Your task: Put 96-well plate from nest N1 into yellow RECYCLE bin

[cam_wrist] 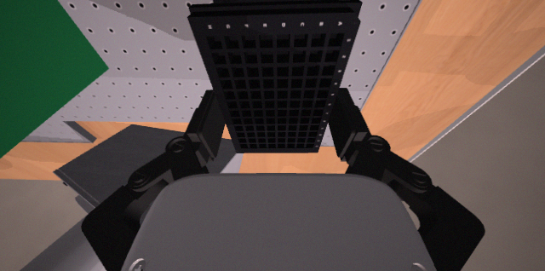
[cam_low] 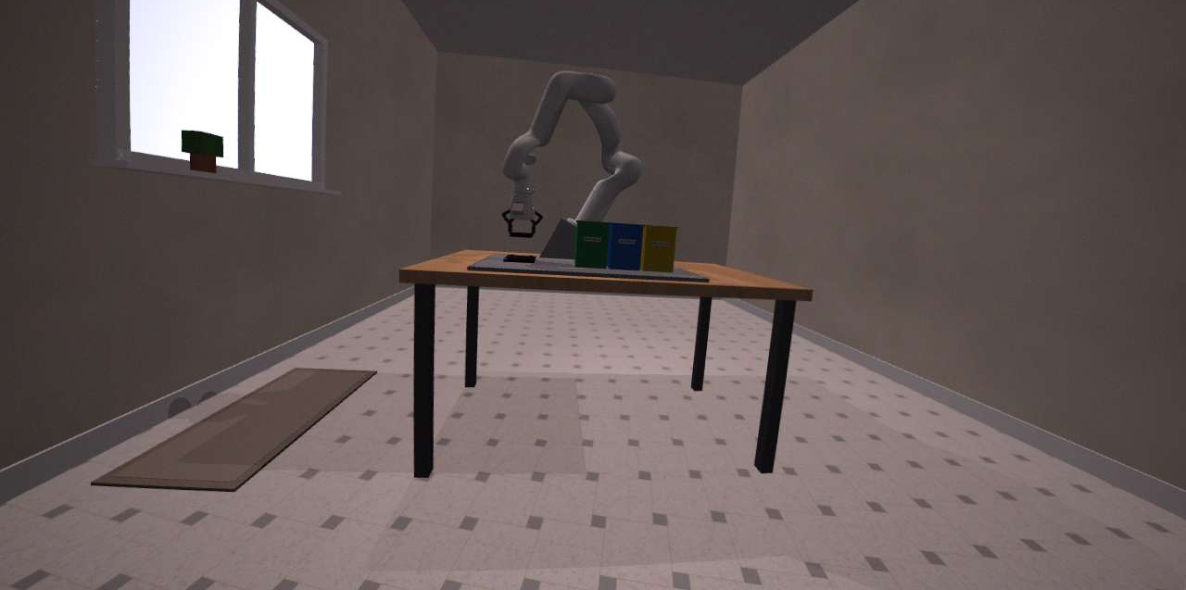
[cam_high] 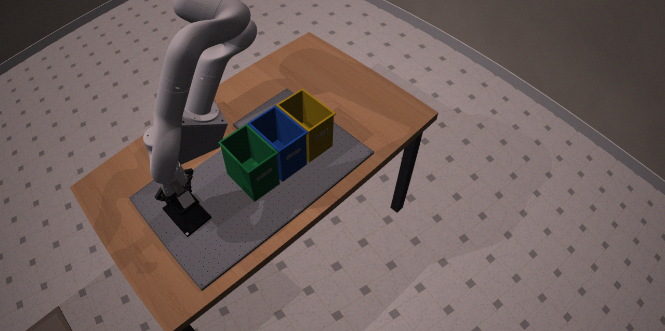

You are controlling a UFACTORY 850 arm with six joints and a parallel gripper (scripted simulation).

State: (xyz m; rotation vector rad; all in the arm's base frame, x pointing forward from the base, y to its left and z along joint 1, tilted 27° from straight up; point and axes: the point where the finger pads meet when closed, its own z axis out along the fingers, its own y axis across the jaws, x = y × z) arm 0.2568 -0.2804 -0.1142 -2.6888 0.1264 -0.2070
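My gripper is now 11 cm above the black plate nest. From my hand the other things lie so: black 96-well plate (1 cm below); then green bin (28 cm to the left, 8 cm ahead, 3 cm below); then blue bin (41 cm to the left, 9 cm ahead, 3 cm below).
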